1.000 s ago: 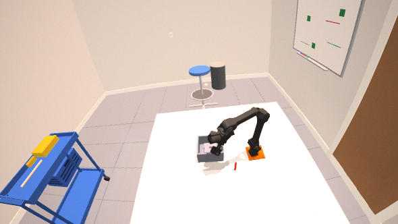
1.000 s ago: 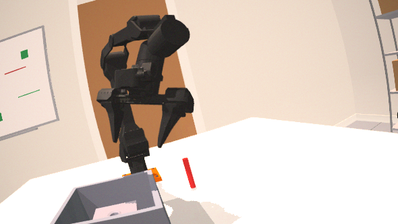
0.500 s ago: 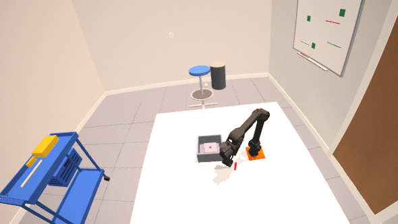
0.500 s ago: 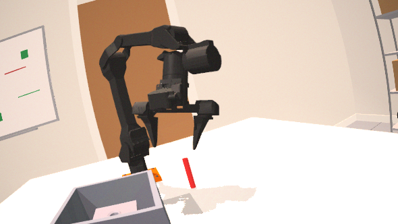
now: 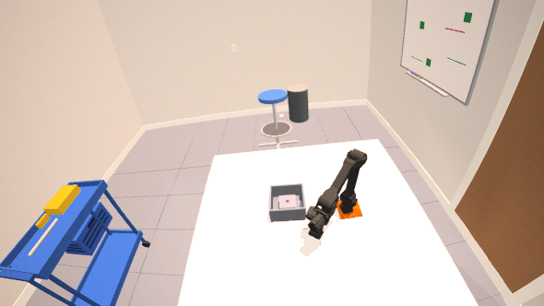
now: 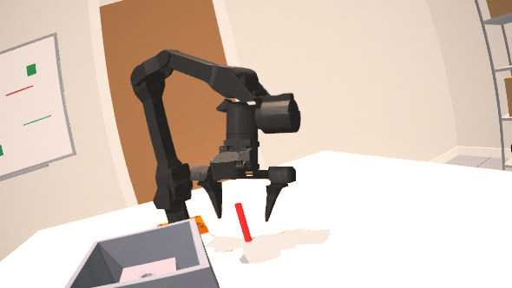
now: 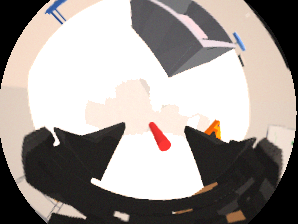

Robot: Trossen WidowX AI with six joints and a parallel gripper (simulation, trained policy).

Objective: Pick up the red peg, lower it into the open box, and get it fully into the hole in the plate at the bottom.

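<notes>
Right now the red peg is 10 mm below my gripper tip and 10 mm behind it. The rest, counted from my gripper tip: grey box: 200 mm to the right, 120 mm ahead, 20 mm below; plate: 200 mm to the right, 120 mm ahead.
</notes>
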